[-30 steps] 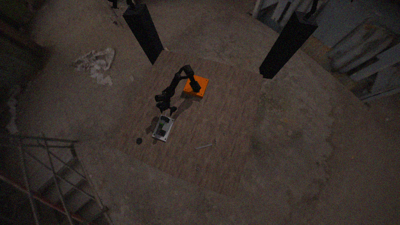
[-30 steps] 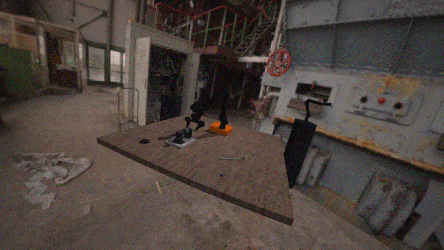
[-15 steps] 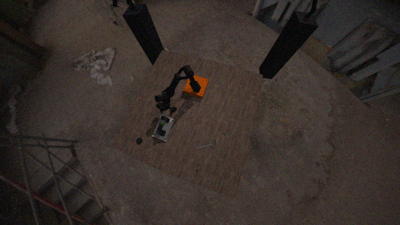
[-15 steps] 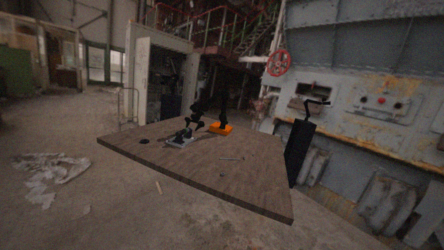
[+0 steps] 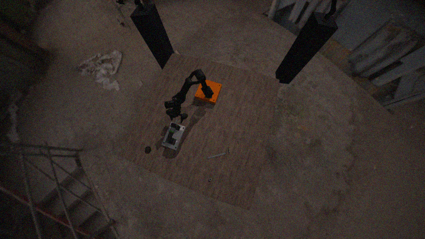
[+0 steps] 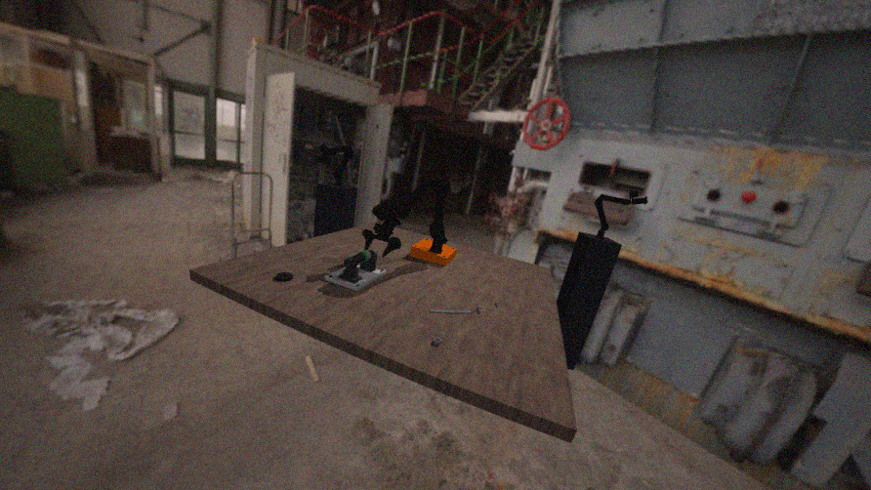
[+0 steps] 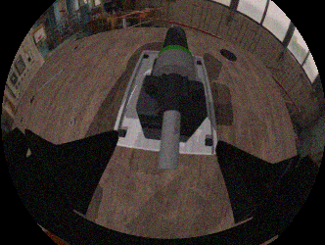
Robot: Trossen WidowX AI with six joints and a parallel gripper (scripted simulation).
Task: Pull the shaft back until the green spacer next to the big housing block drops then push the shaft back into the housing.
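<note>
My gripper tip is 60 mm short of the shaft, 10 mm to the left of it and 10 mm below it. From my gripper tip the other things lie so: spacer (90 mm ahead, 20 mm to the right, 10 mm above); then nut (440 mm ahead, 360 mm to the left, 60 mm below); then black disc (280 mm ahead, 250 mm to the right, 60 mm below).
</note>
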